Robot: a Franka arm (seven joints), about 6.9 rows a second.
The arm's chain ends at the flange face. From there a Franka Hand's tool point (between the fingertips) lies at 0.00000 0.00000 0.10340 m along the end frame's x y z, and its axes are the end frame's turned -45 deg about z.
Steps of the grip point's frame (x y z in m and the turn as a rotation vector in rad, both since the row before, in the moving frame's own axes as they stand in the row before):
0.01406 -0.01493 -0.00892 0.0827 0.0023 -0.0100
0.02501 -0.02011 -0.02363 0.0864 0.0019 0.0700
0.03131 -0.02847 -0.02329 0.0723 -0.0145 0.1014
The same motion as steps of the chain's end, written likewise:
0.00529 -0.01432 -0.00857 0.0601 -0.0569 -0.0100
0.00940 -0.02525 -0.02324 0.0624 -0.0598 0.0700
0.00812 -0.03773 -0.02301 0.0409 -0.0614 0.1014

